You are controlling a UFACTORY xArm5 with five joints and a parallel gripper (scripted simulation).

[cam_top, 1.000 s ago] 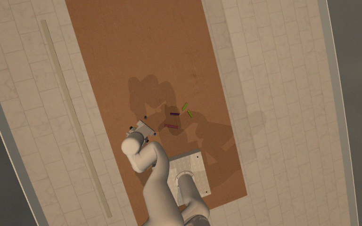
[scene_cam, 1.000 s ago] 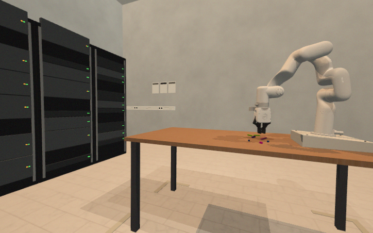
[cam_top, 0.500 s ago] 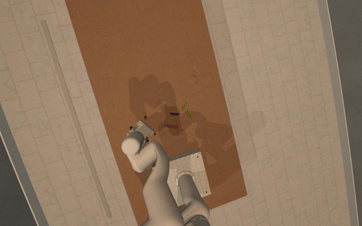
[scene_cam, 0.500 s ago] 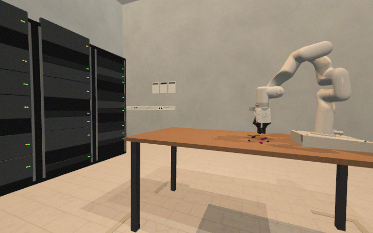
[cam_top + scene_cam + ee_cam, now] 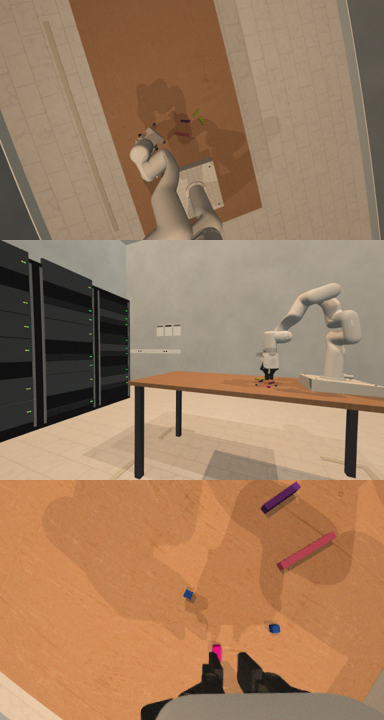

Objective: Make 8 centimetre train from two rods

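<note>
The magenta rod lies 70 mm below my hand. The rest, counted from my hand: blue rod (80 mm ahead, 70 mm below, 20 mm to the right); purple rod (210 mm to the right, 90 mm ahead, 70 mm below); pink rod (180 mm to the right, 70 mm below, 10 mm ahead).
</note>
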